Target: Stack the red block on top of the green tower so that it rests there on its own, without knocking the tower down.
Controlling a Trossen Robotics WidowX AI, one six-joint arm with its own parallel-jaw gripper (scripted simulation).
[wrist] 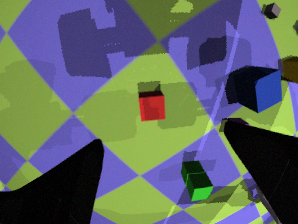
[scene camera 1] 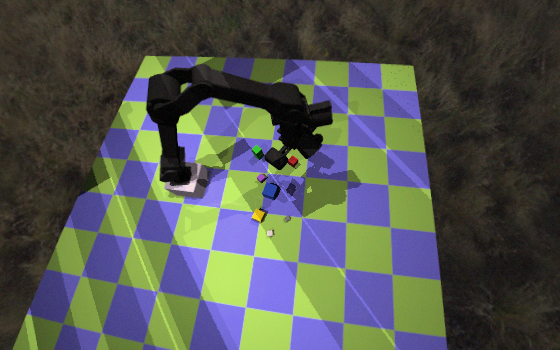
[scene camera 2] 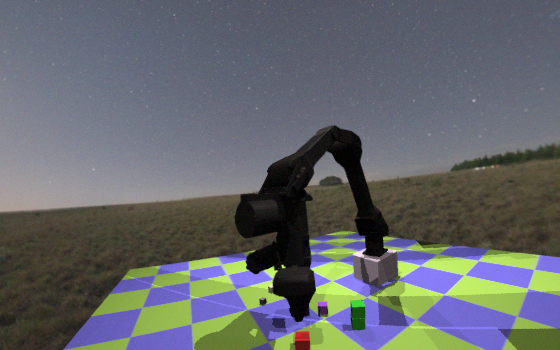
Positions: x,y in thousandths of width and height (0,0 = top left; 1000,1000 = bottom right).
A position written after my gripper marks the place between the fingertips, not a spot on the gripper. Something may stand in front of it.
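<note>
There's nothing in my gripper (scene camera 2: 535,879), it's open, and you can see it in scene camera 1 (scene camera 1: 522,439) and in the wrist view (wrist: 555,609) too. There's a blue cube (wrist: 871,395) here as well.
</note>
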